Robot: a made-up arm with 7 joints.
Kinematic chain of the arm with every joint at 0, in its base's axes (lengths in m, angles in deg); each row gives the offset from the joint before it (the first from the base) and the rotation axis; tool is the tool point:
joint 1: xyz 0 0 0 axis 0 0.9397 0.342
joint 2: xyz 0 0 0 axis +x
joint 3: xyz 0 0 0 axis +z
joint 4: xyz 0.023 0 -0.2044 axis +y
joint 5: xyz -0.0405 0 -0.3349 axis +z
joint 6: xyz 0 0 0 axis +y
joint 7: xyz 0 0 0 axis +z
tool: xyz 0 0 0
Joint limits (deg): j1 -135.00..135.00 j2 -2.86..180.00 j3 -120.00..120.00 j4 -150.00..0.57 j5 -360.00..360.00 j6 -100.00..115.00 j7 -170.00..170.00
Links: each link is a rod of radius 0.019 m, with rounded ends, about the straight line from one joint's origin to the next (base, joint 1, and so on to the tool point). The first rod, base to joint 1, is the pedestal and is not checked.
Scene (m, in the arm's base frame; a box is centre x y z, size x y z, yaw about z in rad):
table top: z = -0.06
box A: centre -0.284 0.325 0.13 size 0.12 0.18 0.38 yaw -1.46
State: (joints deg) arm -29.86 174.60 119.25 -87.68 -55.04 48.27 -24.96
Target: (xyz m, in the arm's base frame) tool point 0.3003 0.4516 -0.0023
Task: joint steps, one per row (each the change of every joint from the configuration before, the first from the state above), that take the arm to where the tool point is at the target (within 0.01 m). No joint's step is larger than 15 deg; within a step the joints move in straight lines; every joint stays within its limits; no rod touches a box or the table.
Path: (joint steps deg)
1: 6.86 -8.28 0.19 12.67 3.67 -1.88 -9.62
2: 6.85 -8.28 0.19 12.68 3.66 -1.88 -9.61
3: 6.86 -8.27 0.18 12.67 3.67 -1.88 -9.62
4: 6.86 -8.28 0.19 12.67 3.66 -1.88 -9.62
5: -6.50 -14.45 0.00 5.15 -4.02 4.97 8.00
6: -6.49 -14.44 0.00 5.15 -4.02 4.97 8.00
7: -6.50 -14.45 0.00 5.15 -4.02 4.96 8.00
8: -14.22 -9.71 -0.15 4.73 -0.87 -2.46 4.82
9: -14.23 -9.71 -0.15 4.74 -0.86 -2.46 4.83
10: -14.23 -9.71 -0.15 4.73 -0.87 -2.46 4.82

